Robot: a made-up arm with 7 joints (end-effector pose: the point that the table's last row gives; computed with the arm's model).
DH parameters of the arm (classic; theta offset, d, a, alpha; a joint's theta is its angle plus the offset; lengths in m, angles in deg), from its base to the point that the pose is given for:
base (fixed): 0 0 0 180
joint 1: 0 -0.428 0 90
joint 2: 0 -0.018 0 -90
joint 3: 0 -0.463 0 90
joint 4: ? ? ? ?
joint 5: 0 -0.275 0 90
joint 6: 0 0 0 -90
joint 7: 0 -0.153 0 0
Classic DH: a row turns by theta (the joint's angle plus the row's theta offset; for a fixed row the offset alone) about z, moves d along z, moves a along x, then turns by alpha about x.
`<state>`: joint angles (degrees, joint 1 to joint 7).
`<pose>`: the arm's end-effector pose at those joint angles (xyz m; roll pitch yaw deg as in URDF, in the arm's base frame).
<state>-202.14 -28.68 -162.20 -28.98 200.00 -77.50 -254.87</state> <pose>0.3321 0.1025 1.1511 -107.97 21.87 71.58</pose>
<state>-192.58 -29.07 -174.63 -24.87 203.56 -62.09 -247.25</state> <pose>0.3690 0.0407 1.1720 -117.81 24.44 63.91</pose>
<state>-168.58 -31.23 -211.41 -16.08 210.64 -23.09 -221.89</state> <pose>0.4058 -0.1321 1.1963 -144.64 22.94 38.06</pose>
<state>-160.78 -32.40 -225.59 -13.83 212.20 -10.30 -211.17</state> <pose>0.3969 -0.1960 1.1935 -151.06 17.67 28.43</pose>
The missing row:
joint 4: 0 -0.008 0 -90
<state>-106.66 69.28 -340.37 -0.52 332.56 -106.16 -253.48</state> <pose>-0.1280 0.5840 0.8142 -145.34 17.00 6.03</pose>
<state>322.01 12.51 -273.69 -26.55 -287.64 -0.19 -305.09</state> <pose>0.0229 0.2369 1.2580 -151.82 4.76 -171.48</pose>
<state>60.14 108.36 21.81 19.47 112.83 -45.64 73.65</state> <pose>0.3577 -0.6110 -0.0070 9.92 -30.74 -25.48</pose>
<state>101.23 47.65 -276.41 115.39 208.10 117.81 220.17</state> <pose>-0.3211 -0.3567 0.6934 109.86 -23.79 168.52</pose>
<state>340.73 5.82 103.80 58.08 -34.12 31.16 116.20</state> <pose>0.1381 -0.3701 1.0524 94.76 -3.46 -157.38</pose>
